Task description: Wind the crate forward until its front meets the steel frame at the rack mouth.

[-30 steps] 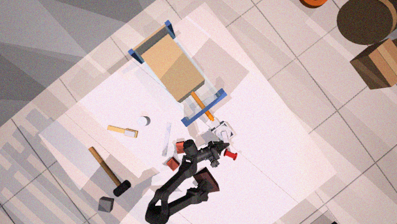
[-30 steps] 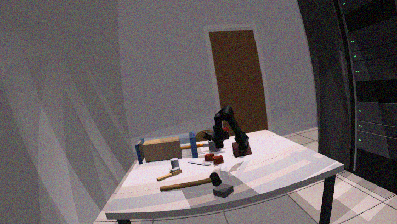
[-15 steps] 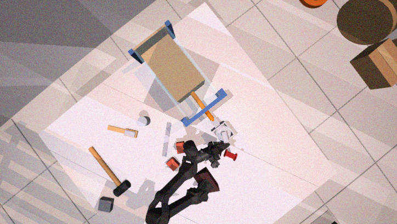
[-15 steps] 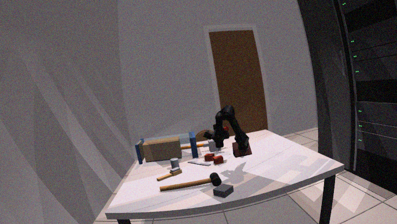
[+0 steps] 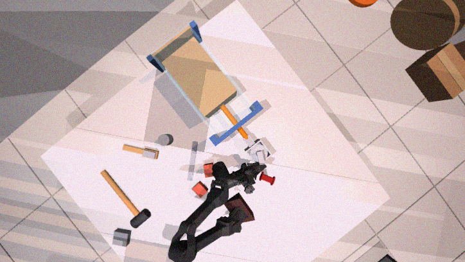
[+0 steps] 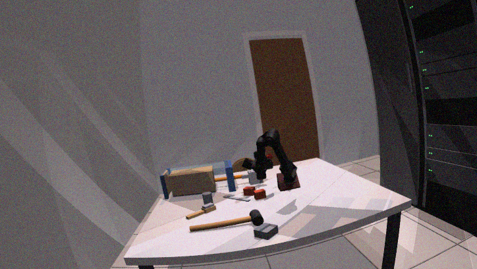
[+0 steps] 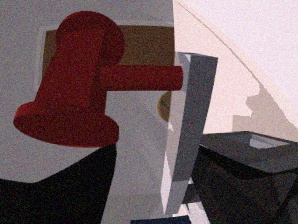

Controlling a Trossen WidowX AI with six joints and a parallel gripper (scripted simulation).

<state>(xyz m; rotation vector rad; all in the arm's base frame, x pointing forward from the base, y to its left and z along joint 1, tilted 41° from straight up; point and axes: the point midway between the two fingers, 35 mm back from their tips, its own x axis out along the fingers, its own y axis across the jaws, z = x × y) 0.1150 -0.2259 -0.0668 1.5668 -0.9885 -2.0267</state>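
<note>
The grey crank bar lies 2 cm to the left of my gripper tip, 1 cm below it and 1 cm behind it. Round my gripper tip: grey winch 10 cm below, 3 cm ahead, 2 cm to the right; red knob 4 cm behind, 3 cm to the left, 2 cm above; blue steel frame 21 cm ahead, 3 cm to the right, 3 cm below.
</note>
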